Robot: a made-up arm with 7 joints. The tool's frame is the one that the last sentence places.
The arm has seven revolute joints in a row. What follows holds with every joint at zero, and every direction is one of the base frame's.
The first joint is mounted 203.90 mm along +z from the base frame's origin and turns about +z.
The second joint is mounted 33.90 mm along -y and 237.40 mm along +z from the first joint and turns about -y.
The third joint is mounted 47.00 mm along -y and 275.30 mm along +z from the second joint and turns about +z.
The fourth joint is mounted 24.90 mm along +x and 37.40 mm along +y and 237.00 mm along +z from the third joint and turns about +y.
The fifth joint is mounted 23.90 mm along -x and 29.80 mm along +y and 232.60 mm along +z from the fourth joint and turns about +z.
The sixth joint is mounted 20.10 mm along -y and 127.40 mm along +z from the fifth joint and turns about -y.
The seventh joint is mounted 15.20 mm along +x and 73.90 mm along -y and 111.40 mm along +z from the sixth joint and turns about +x.
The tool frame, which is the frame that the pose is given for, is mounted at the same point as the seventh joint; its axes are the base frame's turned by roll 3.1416, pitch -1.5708 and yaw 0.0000 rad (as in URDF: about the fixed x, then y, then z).
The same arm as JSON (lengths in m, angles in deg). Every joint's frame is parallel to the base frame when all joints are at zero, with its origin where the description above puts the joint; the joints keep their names.
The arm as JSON. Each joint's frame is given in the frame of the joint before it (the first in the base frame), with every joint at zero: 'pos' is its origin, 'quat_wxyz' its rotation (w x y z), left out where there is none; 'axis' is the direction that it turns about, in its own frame. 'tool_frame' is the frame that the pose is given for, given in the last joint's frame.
{"length_unit": "m", "angle_unit": "deg", "joints": [{"joint": "joint 1", "pos": [0.0, 0.0, 0.2039], "axis": [0.0, 0.0, 1.0]}, {"joint": "joint 2", "pos": [0.0, -0.0339, 0.2374], "axis": [0.0, -1.0, 0.0]}, {"joint": "joint 3", "pos": [0.0, -0.047, 0.2753], "axis": [0.0, 0.0, 1.0]}, {"joint": "joint 4", "pos": [0.0249, 0.0374, 0.237], "axis": [0.0, 1.0, 0.0]}, {"joint": "joint 5", "pos": [-0.0239, 0.0298, 0.2326], "axis": [0.0, 0.0, 1.0]}, {"joint": "joint 6", "pos": [0.0, -0.0201, 0.1274], "axis": [0.0, -1.0, 0.0]}, {"joint": "joint 7", "pos": [0.0152, -0.0739, 0.1114], "axis": [1.0, 0.0, 0.0]}], "tool_frame": {"pos": [0.0, 0.0, 0.0], "quat_wxyz": [0.000003, -0.707106, -0.000003, -0.707108]}}
